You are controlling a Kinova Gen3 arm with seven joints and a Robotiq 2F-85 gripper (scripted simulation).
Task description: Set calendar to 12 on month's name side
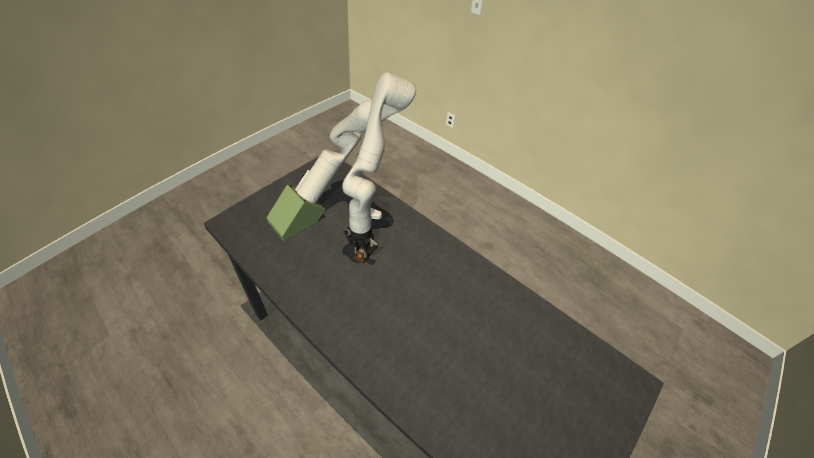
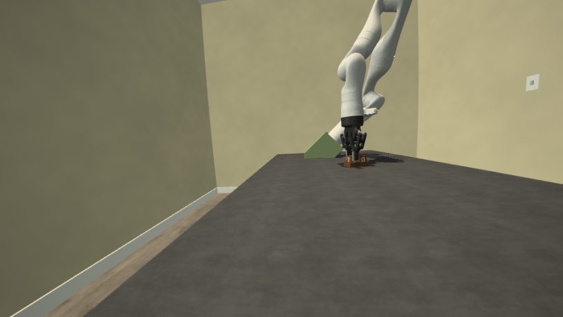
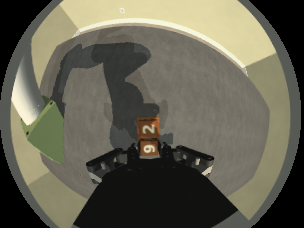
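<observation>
Right now my hand is 3 cm above the brown calendar tray and 2 cm to the right of it.
</observation>
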